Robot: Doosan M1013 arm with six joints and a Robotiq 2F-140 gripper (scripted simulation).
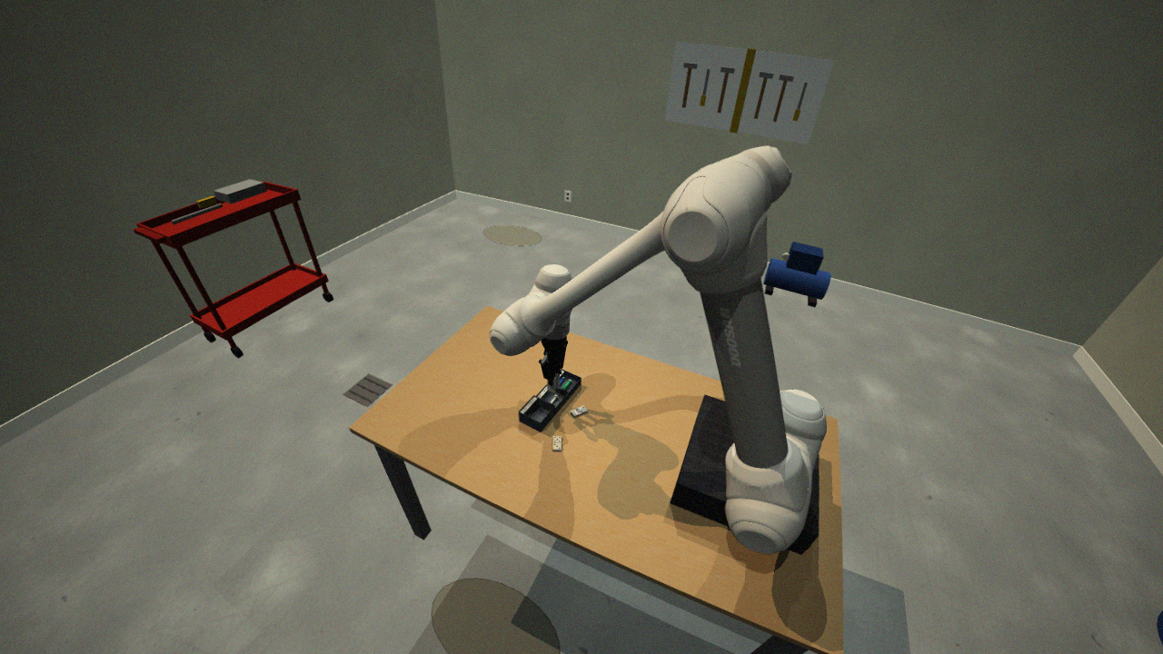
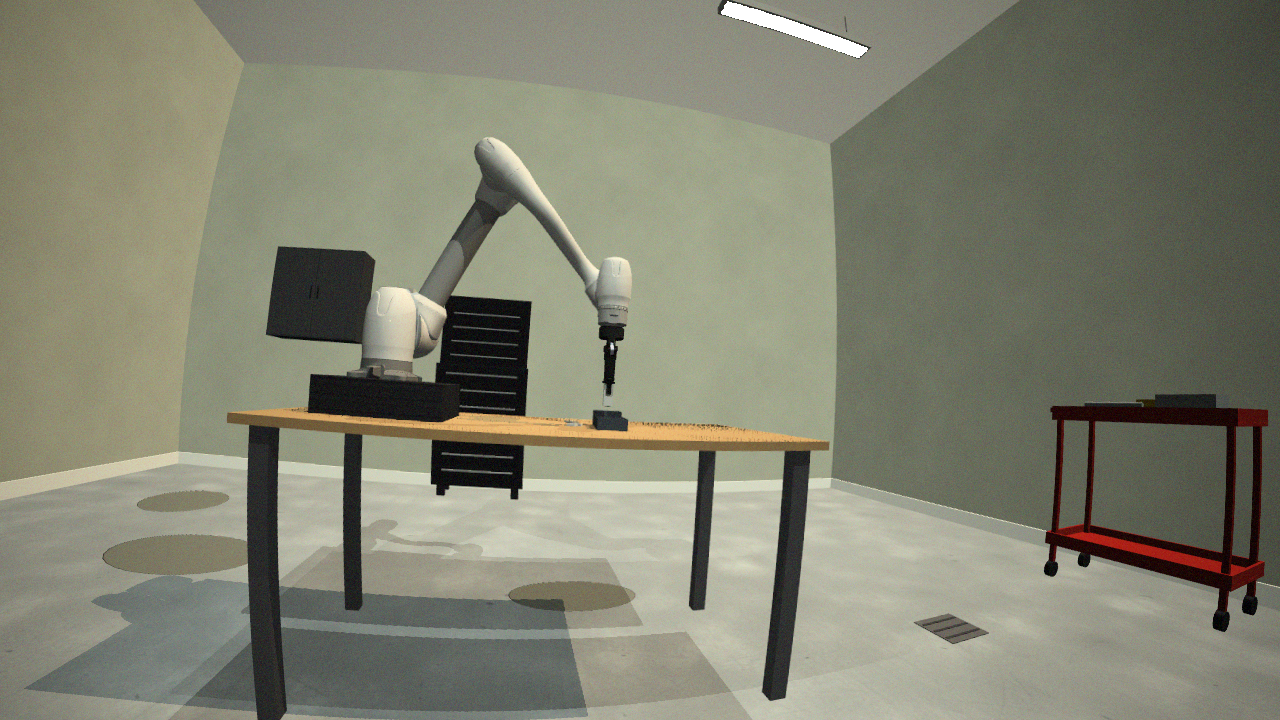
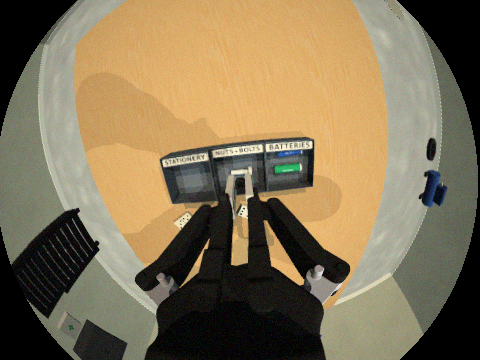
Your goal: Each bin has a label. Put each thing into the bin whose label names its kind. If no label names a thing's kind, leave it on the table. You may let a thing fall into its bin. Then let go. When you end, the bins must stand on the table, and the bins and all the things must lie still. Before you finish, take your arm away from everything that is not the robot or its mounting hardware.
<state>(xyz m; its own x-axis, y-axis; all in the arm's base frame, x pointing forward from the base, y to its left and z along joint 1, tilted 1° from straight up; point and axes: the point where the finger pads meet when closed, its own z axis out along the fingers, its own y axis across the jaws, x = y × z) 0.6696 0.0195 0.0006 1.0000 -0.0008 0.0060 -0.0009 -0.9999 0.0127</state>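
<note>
The black bin row lies 70 mm below my hand and 10 mm ahead of it. The rest, counted from my hand: green battery 80 mm to the right, 80 mm below; then black nut 30 mm below; then bolt 80 mm below, 10 mm to the right.
</note>
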